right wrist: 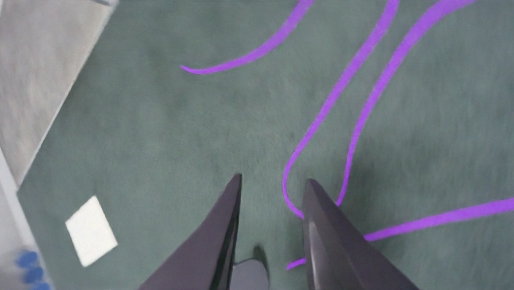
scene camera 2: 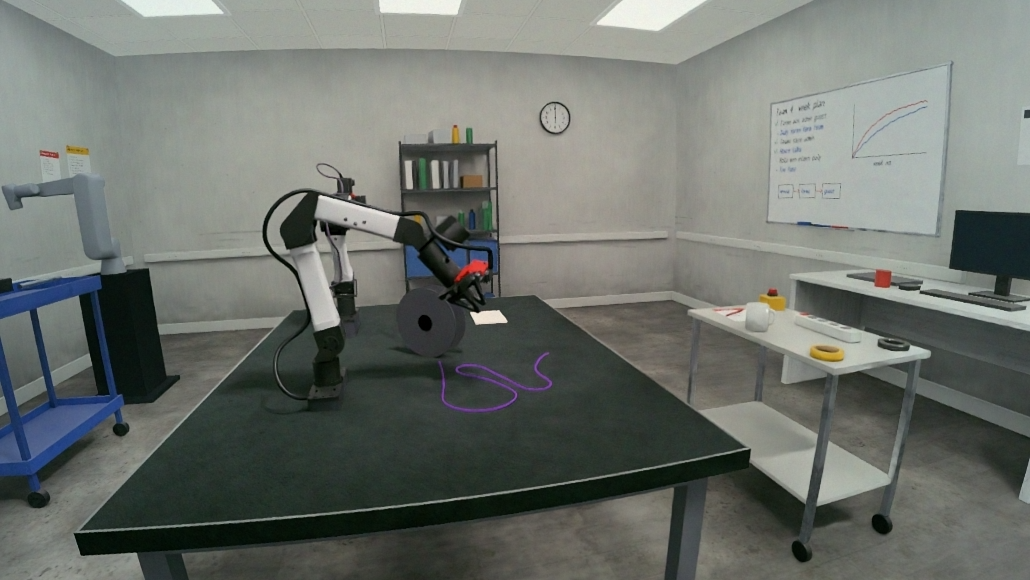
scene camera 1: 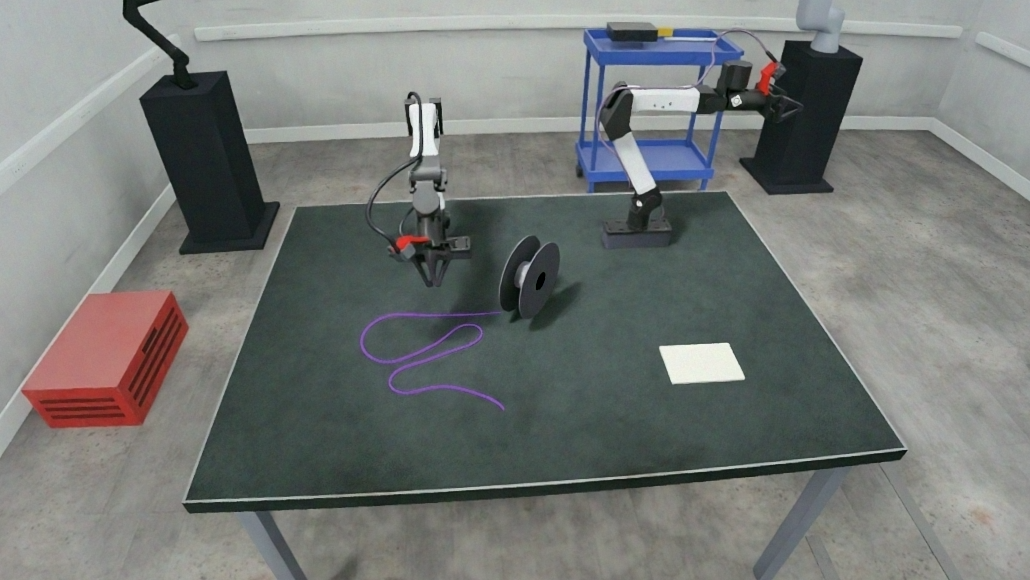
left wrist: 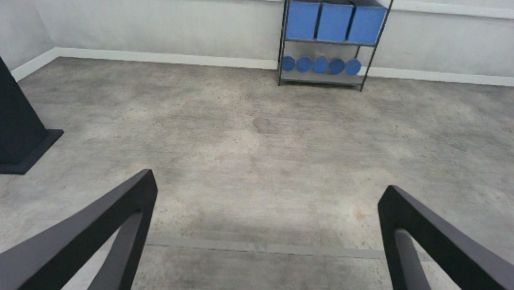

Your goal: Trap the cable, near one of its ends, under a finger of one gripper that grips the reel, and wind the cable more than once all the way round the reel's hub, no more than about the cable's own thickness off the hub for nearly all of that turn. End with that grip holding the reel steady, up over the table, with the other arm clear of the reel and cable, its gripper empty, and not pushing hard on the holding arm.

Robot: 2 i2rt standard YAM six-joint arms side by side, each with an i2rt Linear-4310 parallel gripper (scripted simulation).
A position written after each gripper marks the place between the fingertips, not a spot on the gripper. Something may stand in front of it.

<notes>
In view: the left gripper point(scene camera 1: 794, 101), the right gripper point(scene camera 1: 433, 287), a white card point(scene camera 1: 710, 362) and a dark grey reel point(scene camera 1: 528, 278).
The white card also shows in the right wrist view point(right wrist: 94, 237). The left gripper also shows in the left wrist view point(left wrist: 269, 186). The right gripper also shows in the right wrist view point(right wrist: 273, 185) and in scene camera 2 point(scene camera 2: 481, 310). The left wrist view misses the white card: it is out of frame. The left wrist view misses the dark grey reel: it is out of frame.
</notes>
